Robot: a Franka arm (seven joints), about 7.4 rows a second.
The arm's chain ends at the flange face. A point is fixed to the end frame.
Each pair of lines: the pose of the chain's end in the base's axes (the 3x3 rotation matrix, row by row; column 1 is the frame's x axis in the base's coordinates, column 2 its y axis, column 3 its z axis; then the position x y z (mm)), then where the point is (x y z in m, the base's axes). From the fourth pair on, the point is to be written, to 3 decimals.
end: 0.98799, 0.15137, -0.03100; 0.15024, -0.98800, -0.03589; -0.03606, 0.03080, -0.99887; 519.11, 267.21, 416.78
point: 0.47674 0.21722 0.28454
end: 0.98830, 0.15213, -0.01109; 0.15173, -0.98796, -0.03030; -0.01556, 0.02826, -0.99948; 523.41, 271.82, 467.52
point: 0.48375 0.22252 0.33418
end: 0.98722, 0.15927, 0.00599; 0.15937, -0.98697, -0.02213; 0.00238, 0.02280, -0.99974; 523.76, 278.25, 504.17
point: 0.48674 0.22976 0.36979
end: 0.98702, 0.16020, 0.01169; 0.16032, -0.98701, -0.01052; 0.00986, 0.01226, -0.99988; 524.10, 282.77, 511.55
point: 0.488 0.236 0.376
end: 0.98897, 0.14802, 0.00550; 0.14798, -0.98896, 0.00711; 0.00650, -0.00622, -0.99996; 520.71, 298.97, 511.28
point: 0.483 0.255 0.376
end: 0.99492, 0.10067, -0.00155; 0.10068, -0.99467, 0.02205; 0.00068, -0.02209, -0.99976; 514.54, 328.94, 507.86
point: 0.474 0.289 0.372
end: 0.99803, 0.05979, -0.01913; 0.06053, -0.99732, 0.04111; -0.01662, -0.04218, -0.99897; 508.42, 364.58, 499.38
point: 0.464 0.329 0.363
